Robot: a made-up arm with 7 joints. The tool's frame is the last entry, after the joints.
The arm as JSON. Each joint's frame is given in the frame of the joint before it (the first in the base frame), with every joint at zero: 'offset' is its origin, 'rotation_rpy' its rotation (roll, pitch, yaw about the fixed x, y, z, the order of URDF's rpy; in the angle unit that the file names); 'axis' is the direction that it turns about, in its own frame. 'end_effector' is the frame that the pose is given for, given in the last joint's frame.
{
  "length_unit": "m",
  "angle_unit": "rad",
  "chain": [
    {
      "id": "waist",
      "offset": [
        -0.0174,
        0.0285,
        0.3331
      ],
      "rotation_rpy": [
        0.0,
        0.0,
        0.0
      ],
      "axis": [
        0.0,
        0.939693,
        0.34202
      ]
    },
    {
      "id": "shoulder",
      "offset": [
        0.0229,
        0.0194,
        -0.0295
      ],
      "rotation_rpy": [
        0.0,
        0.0,
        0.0
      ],
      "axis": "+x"
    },
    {
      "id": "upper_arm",
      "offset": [
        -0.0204,
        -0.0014,
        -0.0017
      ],
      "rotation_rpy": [
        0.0,
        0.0,
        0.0
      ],
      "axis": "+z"
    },
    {
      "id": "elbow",
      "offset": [
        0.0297,
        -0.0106,
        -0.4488
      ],
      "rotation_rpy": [
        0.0,
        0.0,
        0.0
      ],
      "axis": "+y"
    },
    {
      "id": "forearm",
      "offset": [
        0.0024,
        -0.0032,
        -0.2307
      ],
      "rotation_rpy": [
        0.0,
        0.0,
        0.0
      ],
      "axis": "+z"
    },
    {
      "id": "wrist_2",
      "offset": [
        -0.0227,
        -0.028,
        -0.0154
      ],
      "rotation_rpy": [
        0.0,
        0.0,
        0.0
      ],
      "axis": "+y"
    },
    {
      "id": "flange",
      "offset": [
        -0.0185,
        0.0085,
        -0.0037
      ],
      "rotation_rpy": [
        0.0,
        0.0,
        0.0
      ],
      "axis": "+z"
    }
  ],
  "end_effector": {
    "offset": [
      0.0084,
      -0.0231,
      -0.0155
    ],
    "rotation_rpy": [
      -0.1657,
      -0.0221,
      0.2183
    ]
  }
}
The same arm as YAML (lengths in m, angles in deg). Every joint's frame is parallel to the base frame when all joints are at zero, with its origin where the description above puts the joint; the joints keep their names.
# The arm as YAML. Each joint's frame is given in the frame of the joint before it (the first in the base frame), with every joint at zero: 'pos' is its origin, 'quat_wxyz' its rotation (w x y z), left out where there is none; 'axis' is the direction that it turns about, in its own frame. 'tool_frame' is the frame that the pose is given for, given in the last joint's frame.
length_unit: m
angle_unit: deg
joints:
  - joint: waist
    pos: [-0.0174, 0.0285, 0.3331]
    axis: [0.0, 0.9397, 0.342]
  - joint: shoulder
    pos: [0.0229, 0.0194, -0.0295]
    axis: "+x"
  - joint: upper_arm
    pos: [-0.0204, -0.0014, -0.0017]
    axis: "+z"
  - joint: elbow
    pos: [0.0297, -0.0106, -0.4488]
    axis: "+y"
  - joint: forearm
    pos: [0.0024, -0.0032, -0.2307]
    axis: "+z"
  - joint: wrist_2
    pos: [-0.0227, -0.028, -0.0154]
    axis: "+y"
  - joint: flange
    pos: [-0.0185, 0.0085, -0.0037]
    axis: "+z"
tool_frame:
  pos: [0.0084, -0.0231, -0.0155]
  quat_wxyz: [0.990678, -0.081058, -0.019961, 0.107644]

